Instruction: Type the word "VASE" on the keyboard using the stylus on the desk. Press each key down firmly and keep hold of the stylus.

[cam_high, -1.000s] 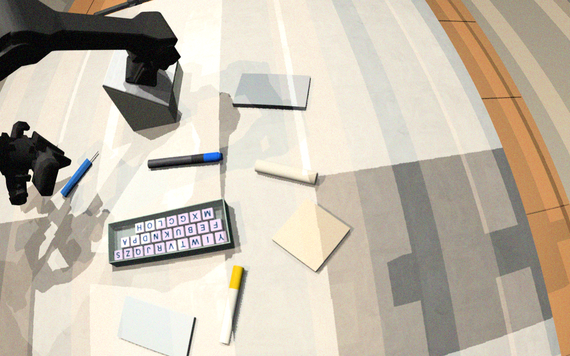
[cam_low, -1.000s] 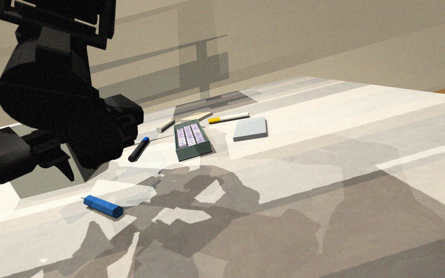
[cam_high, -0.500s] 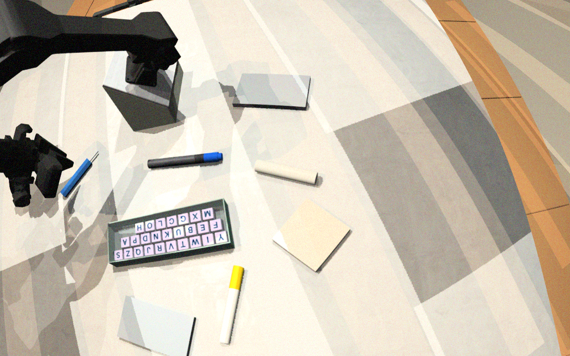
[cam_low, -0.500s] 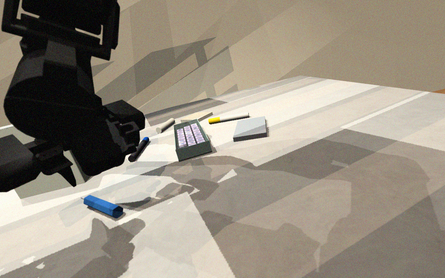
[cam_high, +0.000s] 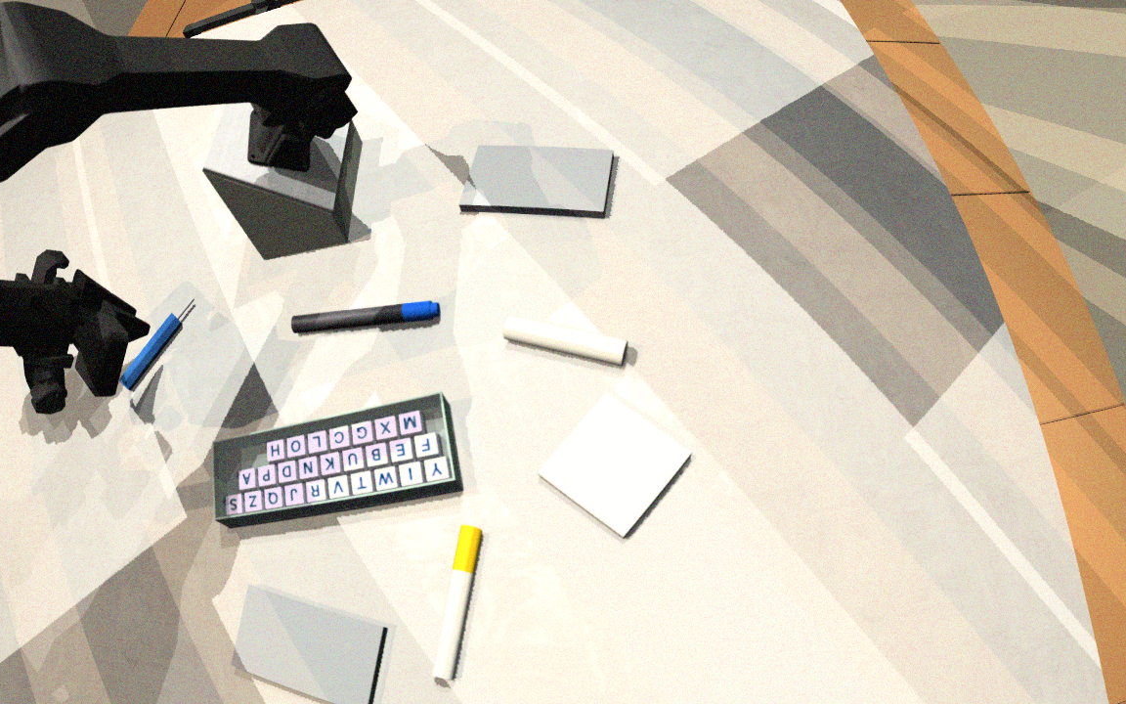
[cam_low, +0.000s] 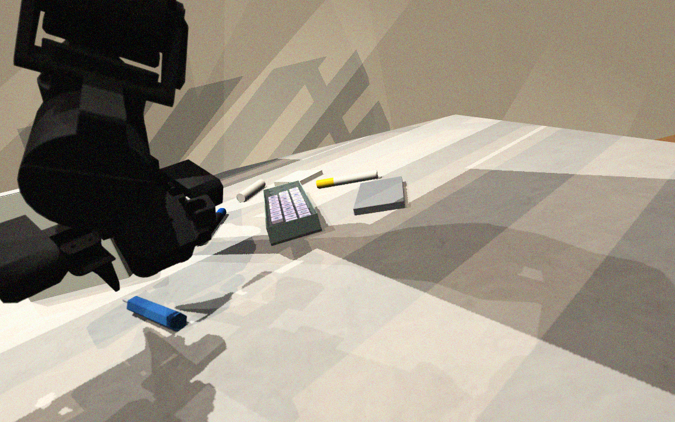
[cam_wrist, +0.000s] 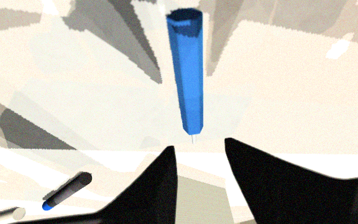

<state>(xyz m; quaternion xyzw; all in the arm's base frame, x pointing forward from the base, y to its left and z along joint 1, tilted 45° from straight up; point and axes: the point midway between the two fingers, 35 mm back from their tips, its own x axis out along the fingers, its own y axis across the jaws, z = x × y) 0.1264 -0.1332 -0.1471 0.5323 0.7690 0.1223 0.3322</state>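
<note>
My gripper tip is 1 cm past the stylus, 1 cm to the right of it and 4 cm above it. Round my gripper tip: blue-capped black marker: 5 cm ahead, 26 cm to the left, 4 cm below; then grey pad: 32 cm ahead, 15 cm to the left, 4 cm below; then yellow-capped marker: 29 cm ahead, 28 cm to the left, 4 cm below.
</note>
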